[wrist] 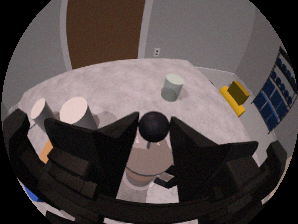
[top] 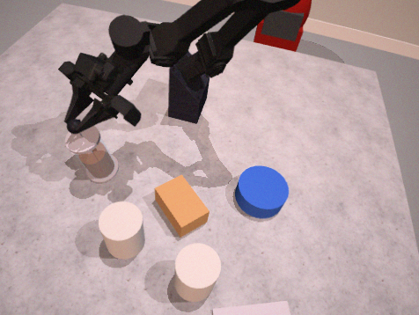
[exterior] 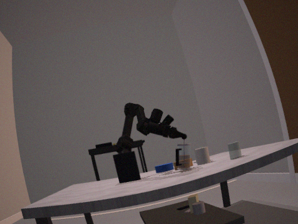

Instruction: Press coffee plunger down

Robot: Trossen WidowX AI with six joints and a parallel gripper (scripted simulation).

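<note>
Now: the glass coffee press 9 cm below my gripper tip and 3 cm behind it. The rest, counted from my gripper tip: orange block: 23 cm to the left, 16 cm below; then blue disc: 39 cm to the left, 16 cm below, 11 cm behind.
</note>
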